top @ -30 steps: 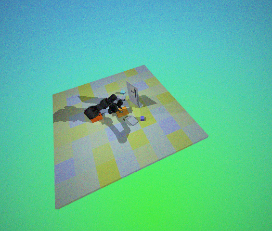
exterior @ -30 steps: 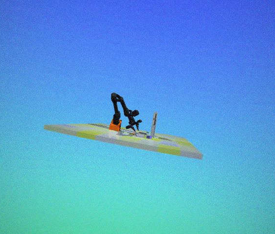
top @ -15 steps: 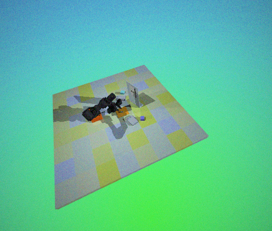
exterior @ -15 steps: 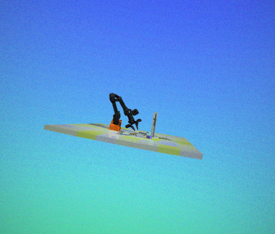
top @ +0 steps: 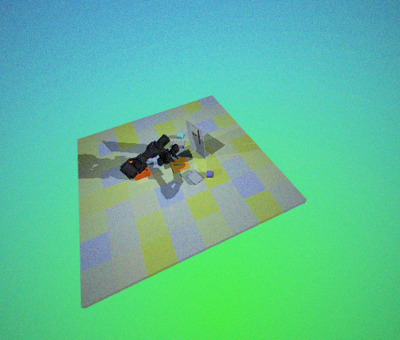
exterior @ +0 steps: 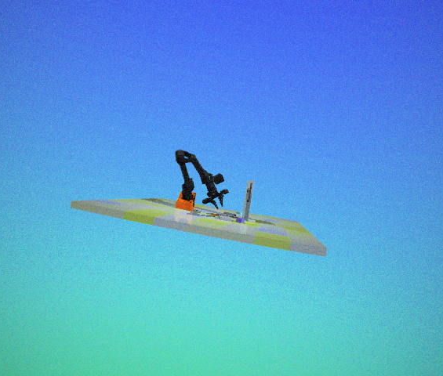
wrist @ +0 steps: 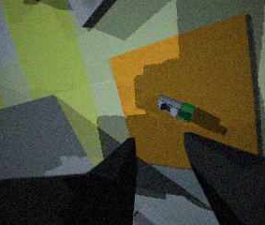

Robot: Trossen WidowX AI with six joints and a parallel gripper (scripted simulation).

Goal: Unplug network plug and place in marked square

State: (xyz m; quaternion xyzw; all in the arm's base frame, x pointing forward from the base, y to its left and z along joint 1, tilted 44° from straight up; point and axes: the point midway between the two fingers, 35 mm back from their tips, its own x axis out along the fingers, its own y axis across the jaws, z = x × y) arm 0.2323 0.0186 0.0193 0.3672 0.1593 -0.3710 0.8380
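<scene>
Right now the network plug is 40 mm below my gripper tip, 10 mm to the right of it and 10 mm ahead of it. Round my gripper tip: small purple cube: 190 mm ahead, 160 mm to the right, 40 mm below; then orange marked square: 50 mm below, 10 mm ahead; then grey upright panel: 170 mm ahead, 70 mm above, 60 mm to the left.
</scene>
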